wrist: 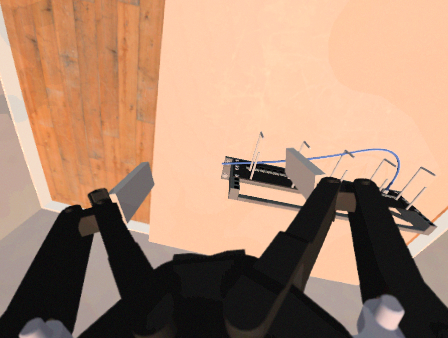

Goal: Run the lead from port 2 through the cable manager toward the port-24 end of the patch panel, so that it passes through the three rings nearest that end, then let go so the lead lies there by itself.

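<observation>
The black patch panel (268, 172) lies at the right of the wrist view, with the cable manager's thin wire rings along it. The blue lead (370, 149) rises from a port near the panel's right end, bends round and runs left along the panel. Its free end lies at the panel's left end. It crosses the leftmost ring (257, 150); the second ring (306, 144) and third ring (348, 154) stand beside its line. Whether it lies inside each ring I cannot tell. My gripper (217, 167) is open, with nothing between its fingers. The right finger hides part of panel and lead.
Two more rings, one (385, 161) and another (426, 171), stand at the panel's right end. The pale table top (225, 75) lies under the panel. A wooden plank surface (90, 75) is at the left, with a white edge strip and grey surfaces beyond.
</observation>
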